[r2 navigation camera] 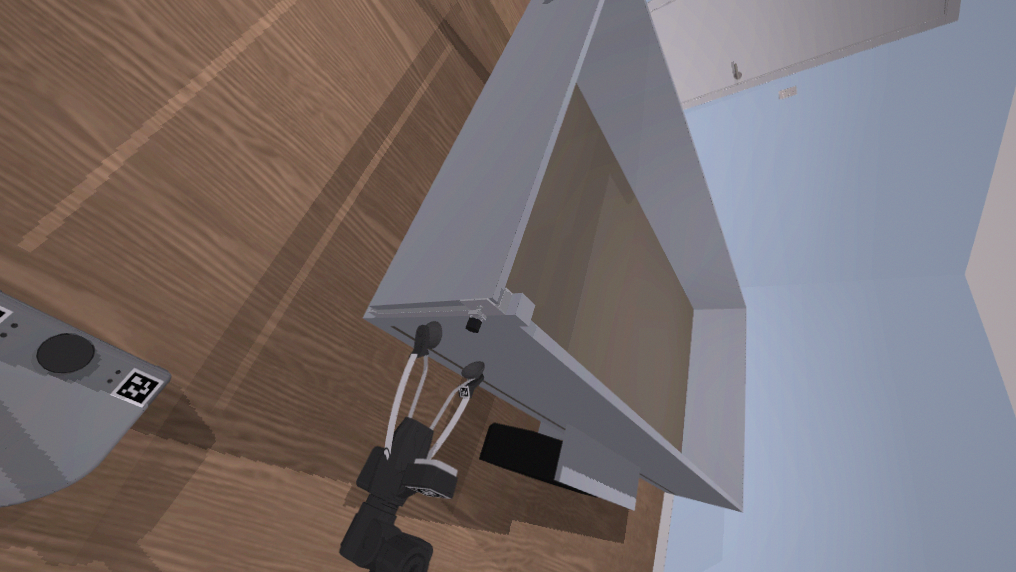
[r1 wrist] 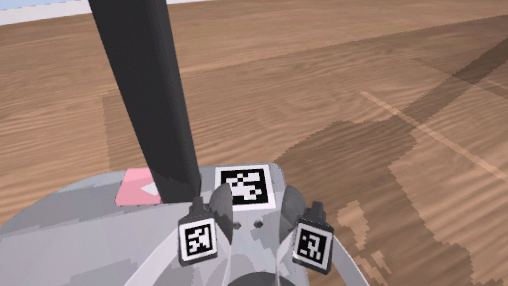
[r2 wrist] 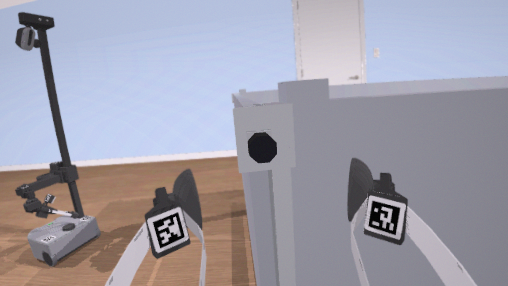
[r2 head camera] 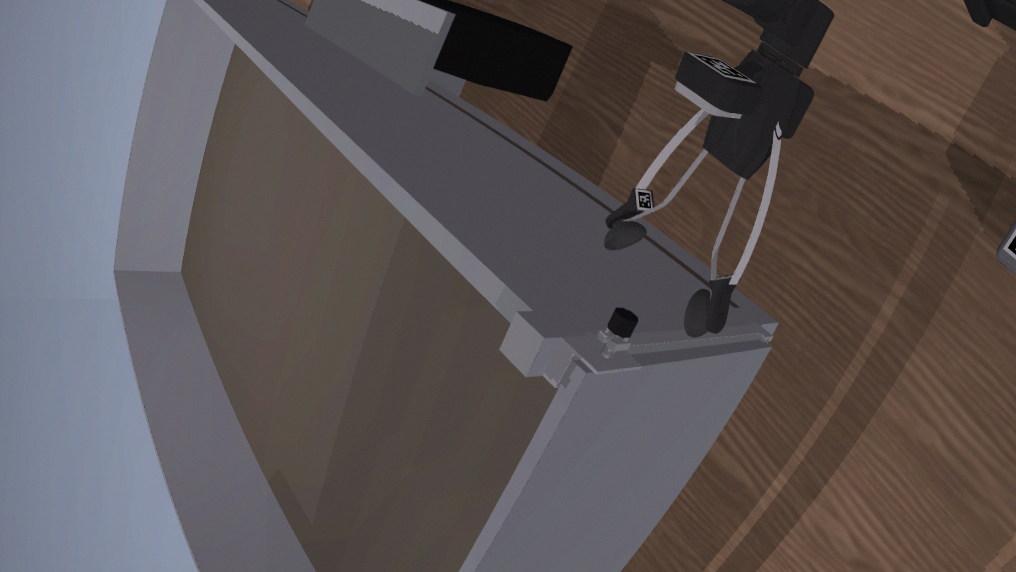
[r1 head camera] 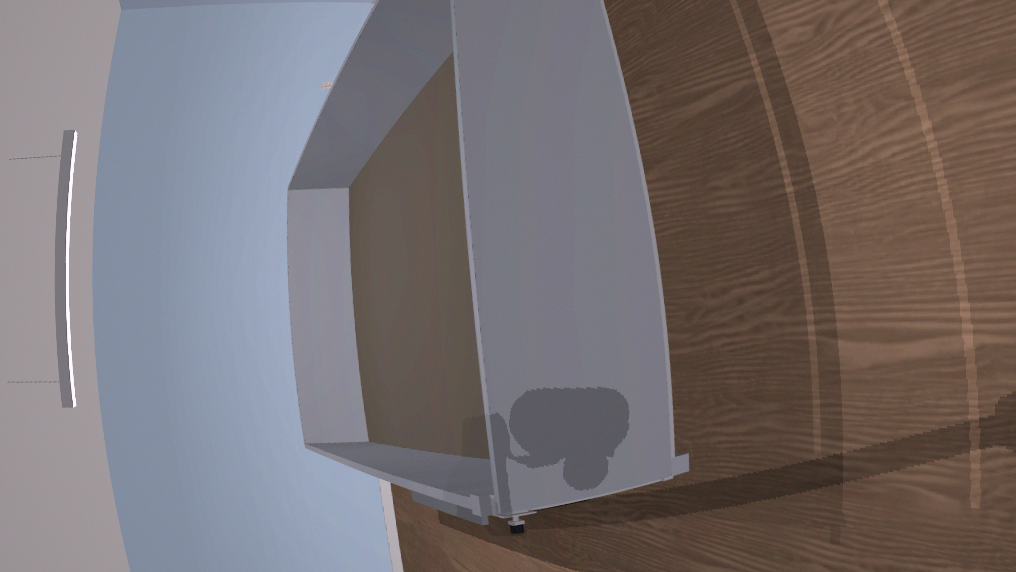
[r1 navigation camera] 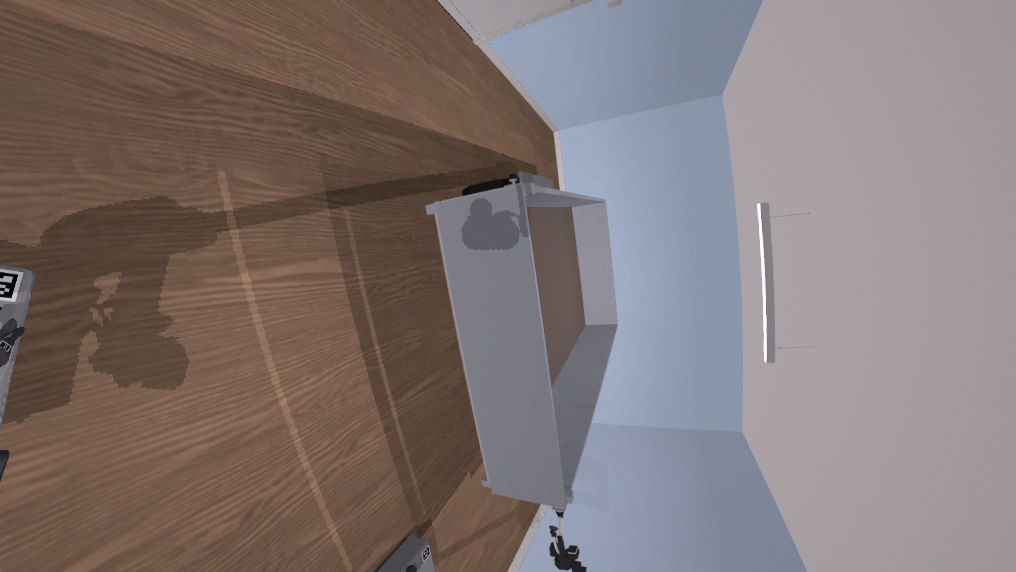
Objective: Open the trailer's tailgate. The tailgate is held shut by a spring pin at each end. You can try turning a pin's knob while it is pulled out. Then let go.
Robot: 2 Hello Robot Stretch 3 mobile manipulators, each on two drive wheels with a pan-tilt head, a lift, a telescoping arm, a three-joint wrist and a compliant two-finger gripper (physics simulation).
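The grey tailgate [r1 head camera: 561,213] [r1 navigation camera: 497,341] [r2 head camera: 625,454] [r2 navigation camera: 483,177] stands upright, closing the trailer's end. One pin's black knob [r1 head camera: 516,527] [r1 navigation camera: 513,177] sticks out at the end away from r2. The other pin's black knob [r2 head camera: 622,321] [r2 navigation camera: 473,324] [r2 wrist: 262,147] is at r2's end; how far it is pulled out is unclear. The r2 gripper [r2 head camera: 662,273] [r2 navigation camera: 452,352] [r2 wrist: 274,195] is open, its fingertips below and short of this knob, not touching it. The r1 gripper [r1 wrist: 257,209] is open, with a narrow gap, above r1's own base, far from the pins.
A black wheel [r2 head camera: 501,56] [r2 navigation camera: 519,451] under a grey fender [r2 head camera: 383,35] [r2 navigation camera: 600,465] sticks out from the trailer's side near r2's arm. r1's base [r2 wrist: 65,237] and mast [r2 wrist: 55,105] show at the left of r2's wrist view. A white door [r2 wrist: 330,40] is in the far wall.
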